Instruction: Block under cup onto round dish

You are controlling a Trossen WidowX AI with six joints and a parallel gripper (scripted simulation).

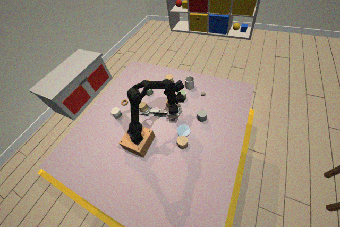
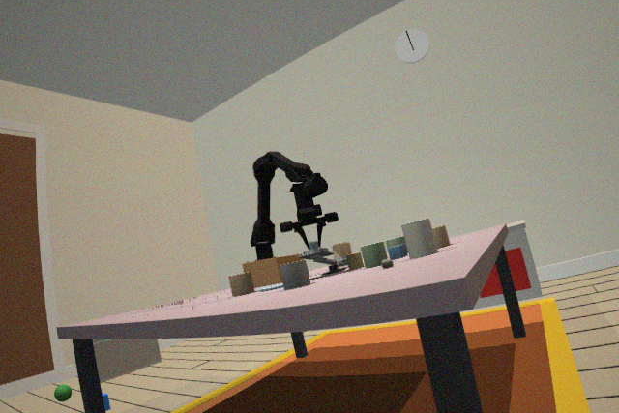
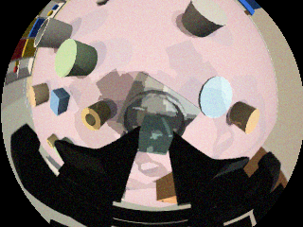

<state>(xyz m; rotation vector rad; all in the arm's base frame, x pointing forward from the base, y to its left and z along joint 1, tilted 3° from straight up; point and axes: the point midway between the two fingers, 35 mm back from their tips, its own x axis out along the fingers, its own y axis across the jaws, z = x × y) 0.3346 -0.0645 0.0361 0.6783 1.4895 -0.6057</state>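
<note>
My gripper tip is 70 mm past the pale blue round dish, 130 mm to the left of it and 90 mm above it. Also, from my gripper tip: dark block 310 mm ahead, 90 mm to the right, 80 mm below; then grey cylinder 110 mm ahead, 180 mm to the right, 60 mm below; then cream cylinder 220 mm behind, 430 mm to the left, 60 mm below.
</note>
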